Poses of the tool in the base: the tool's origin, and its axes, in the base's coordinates. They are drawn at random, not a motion.
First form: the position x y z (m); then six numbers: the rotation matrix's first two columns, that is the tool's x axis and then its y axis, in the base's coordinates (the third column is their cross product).
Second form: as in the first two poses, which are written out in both.
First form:
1: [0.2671 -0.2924 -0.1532 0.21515 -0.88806 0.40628 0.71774 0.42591 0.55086]
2: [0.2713 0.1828 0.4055 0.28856 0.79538 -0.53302 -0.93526 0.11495 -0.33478]
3: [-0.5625 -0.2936 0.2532 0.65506 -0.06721 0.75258 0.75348 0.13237 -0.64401]
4: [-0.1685 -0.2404 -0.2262 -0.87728 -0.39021 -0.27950 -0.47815 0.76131 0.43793]
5: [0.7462 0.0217 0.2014 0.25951 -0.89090 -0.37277 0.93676 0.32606 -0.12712]
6: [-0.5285 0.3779 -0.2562 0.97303 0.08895 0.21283 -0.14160 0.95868 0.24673]
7: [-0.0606 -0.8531 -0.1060 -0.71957 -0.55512 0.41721 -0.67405 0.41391 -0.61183]
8: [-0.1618 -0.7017 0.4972 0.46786 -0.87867 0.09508 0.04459 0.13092 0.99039]
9: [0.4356 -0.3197 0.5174 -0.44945 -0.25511 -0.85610 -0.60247 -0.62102 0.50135]
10: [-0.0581 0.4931 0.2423 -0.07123 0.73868 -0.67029 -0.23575 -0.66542 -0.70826]
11: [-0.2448 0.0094 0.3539 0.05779 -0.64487 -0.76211 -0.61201 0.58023 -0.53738]
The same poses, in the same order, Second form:
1: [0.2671 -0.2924 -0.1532 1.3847 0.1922 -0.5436 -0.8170]
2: [0.2713 0.1828 0.4055 1.4804 -0.4669 0.1647 0.8689]
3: [-0.5625 -0.2936 0.2532 1.6084 -0.8170 -0.4047 -0.4106]
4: [-0.1685 -0.2404 -0.2262 2.9694 -0.2332 0.9380 0.2566]
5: [0.7462 0.0217 0.2014 1.3157 0.0977 0.3139 -0.9444]
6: [-0.5285 0.3779 -0.2562 0.3523 0.7490 -0.5722 0.3341]
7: [-0.0606 -0.8531 -0.1060 2.9920 0.3680 -0.8398 0.3991]
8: [-0.1618 -0.7017 0.4972 1.7218 0.7331 -0.4945 -0.4669]
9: [0.4356 -0.3197 0.5174 2.9066 -0.5150 0.4221 0.7461]
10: [-0.0581 0.4931 0.2423 2.4304 -0.6249 -0.2290 0.7464]
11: [-0.2448 0.0094 0.3539 1.9407 -0.5550 0.8317 -0.0176]
